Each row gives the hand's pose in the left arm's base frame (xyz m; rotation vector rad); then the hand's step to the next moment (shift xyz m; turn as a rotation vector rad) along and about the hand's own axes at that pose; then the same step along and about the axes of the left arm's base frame.
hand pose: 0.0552 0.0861 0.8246 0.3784 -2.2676 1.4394
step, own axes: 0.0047 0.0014 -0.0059 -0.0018 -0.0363 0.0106
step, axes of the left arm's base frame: -0.0035 0.0059 0.0034 0.0155 -0.0250 0.0238
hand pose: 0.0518 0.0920 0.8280 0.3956 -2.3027 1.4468
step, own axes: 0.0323 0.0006 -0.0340 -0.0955 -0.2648 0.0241
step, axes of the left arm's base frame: -0.0228 0.0300 0.0279 0.1951 -0.1320 0.1561
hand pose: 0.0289 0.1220 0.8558 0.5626 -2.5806 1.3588
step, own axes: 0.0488 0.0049 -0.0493 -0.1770 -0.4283 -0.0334
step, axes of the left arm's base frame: -0.0478 0.0309 0.0400 0.3343 -0.1484 0.2865
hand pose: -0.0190 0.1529 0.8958 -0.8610 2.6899 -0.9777
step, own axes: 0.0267 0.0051 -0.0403 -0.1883 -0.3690 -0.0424
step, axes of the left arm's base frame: -0.0374 0.0099 0.0294 0.3131 -0.1002 0.2556
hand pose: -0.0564 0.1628 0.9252 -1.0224 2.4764 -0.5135
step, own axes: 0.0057 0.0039 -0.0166 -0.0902 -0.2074 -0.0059
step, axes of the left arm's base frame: -0.0142 0.0014 0.0109 0.1749 -0.0709 0.1249
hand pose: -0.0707 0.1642 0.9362 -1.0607 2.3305 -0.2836
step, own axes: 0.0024 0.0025 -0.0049 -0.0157 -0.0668 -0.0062
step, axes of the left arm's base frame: -0.0056 -0.0003 0.0021 0.0468 -0.0329 0.0384
